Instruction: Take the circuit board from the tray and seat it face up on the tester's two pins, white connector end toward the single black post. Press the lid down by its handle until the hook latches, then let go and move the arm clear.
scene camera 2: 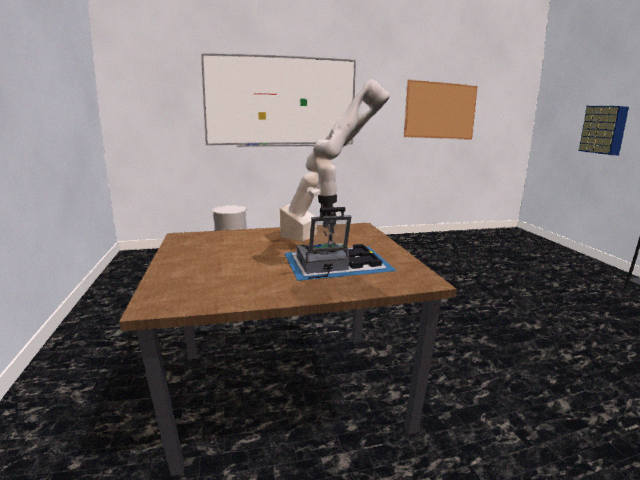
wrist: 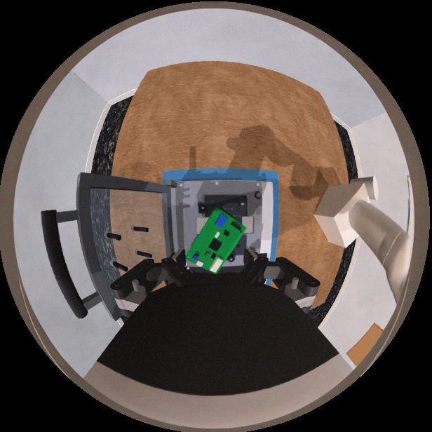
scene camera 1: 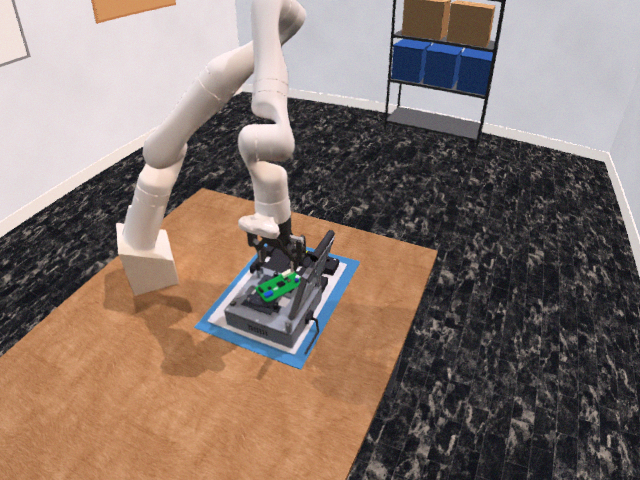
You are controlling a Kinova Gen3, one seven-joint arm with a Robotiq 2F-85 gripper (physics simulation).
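Frame: origin at the arm's base, x ahead, y left, z up, level; metres.
Where they show: gripper, fingertip midpoint: (scene camera 2: 328,230) (scene camera 1: 278,265); arm's base, link origin: (scene camera 2: 296,211) (scene camera 1: 139,241).
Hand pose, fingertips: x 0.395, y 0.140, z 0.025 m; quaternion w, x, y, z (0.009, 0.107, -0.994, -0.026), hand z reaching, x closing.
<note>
Each offset is from my fingertips to the top centre of the thing. "spot": to the spot under its first point. Level surfaces: height alone.
The green circuit board {dx -0.006, dy +0.003, dz -0.056 m} (scene camera 1: 279,285) (wrist: 216,241) lies face up and skewed over the tester (scene camera 1: 261,324) (scene camera 2: 323,263) (wrist: 200,187). In the wrist view its large blue part faces away from my gripper and its white connector (wrist: 216,265) lies near the fingertips. Whether it rests level is unclear, and the pins beneath are hidden. My gripper (scene camera 1: 275,267) (wrist: 214,256) is open above the board, fingers spread to either side, holding nothing. The lid (scene camera 2: 312,232) (wrist: 86,215) stands raised, with its black handle {dx +0.125, dy +0.004, dz +0.124 m} (scene camera 1: 326,241) (scene camera 2: 332,210) (wrist: 59,265) at the outer edge. A black post (wrist: 258,195) stands near a tester corner.
The black tray {spot: dx -0.028, dy +0.159, dz -0.134 m} (scene camera 2: 364,258) sits beside the tester on the blue-edged mat {dz -0.149 m} (scene camera 1: 301,361) (scene camera 2: 385,268) (wrist: 220,174). The raised lid stands close to one side of my gripper. A cable (scene camera 1: 316,330) runs from the tester's side. The wooden table {dz -0.152 m} (scene camera 1: 155,413) (scene camera 2: 222,279) (wrist: 210,110) carries the mat.
</note>
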